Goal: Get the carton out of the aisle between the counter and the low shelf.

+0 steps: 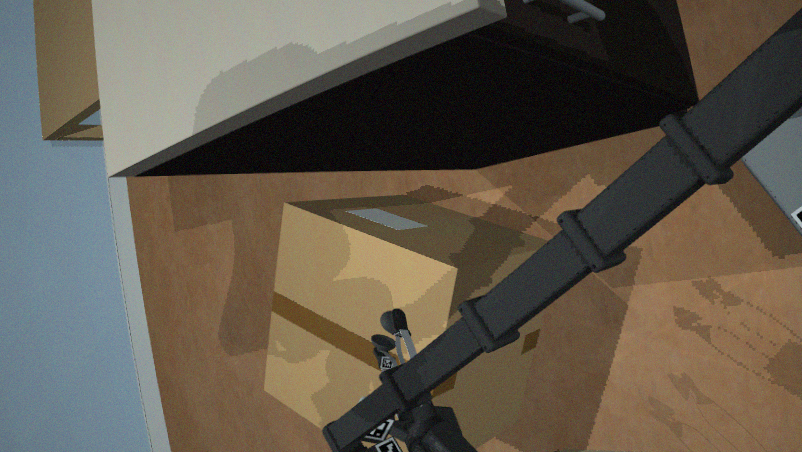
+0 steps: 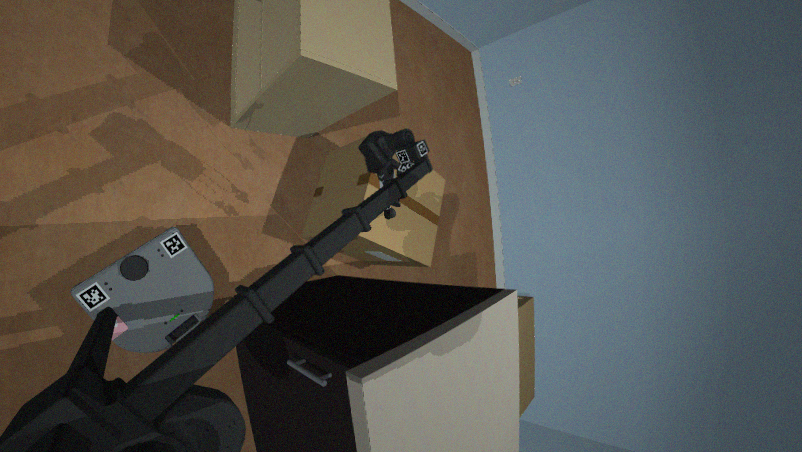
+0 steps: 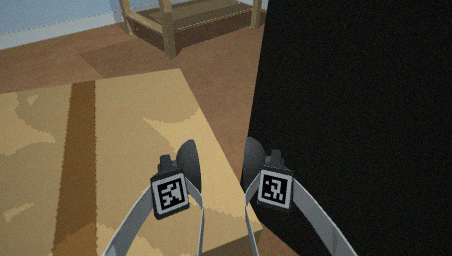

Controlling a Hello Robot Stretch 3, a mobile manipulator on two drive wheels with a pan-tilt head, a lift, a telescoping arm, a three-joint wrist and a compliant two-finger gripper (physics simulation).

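The tan carton, with a brown tape strip on top and a grey label on one side, stands on the floor close to the counter. The counter has a pale top and black sides. A beige box-shaped unit, apparently the low shelf, stands on the carton's other side. My gripper is open and empty. It hangs over the carton's top near the edge on the counter side; its exact height above the top is unclear. My arm hides part of the carton.
A wooden stand with legs is beyond the counter by the blue wall. The wall runs along the carton's far side. My grey base is beside the counter's handle end.
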